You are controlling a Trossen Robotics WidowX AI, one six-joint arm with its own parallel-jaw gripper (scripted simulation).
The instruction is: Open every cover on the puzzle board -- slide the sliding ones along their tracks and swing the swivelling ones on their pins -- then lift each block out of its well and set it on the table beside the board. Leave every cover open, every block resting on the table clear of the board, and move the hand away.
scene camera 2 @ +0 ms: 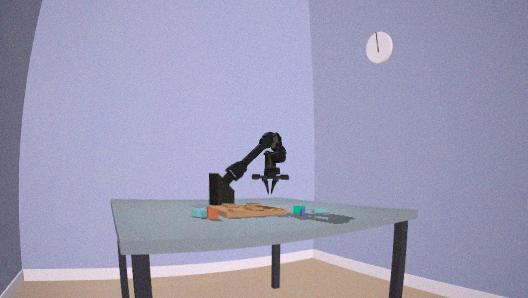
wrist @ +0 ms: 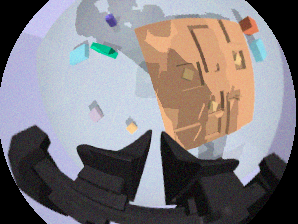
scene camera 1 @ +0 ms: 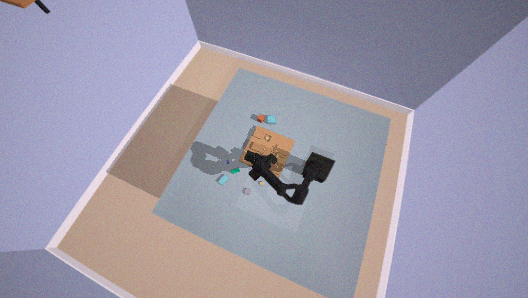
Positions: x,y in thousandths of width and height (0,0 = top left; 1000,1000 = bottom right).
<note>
In view: the gripper (wrist: 525,596) and a puzzle board (scene camera 1: 522,468).
The puzzle board shows as well in the wrist view (wrist: 565,212).
</note>
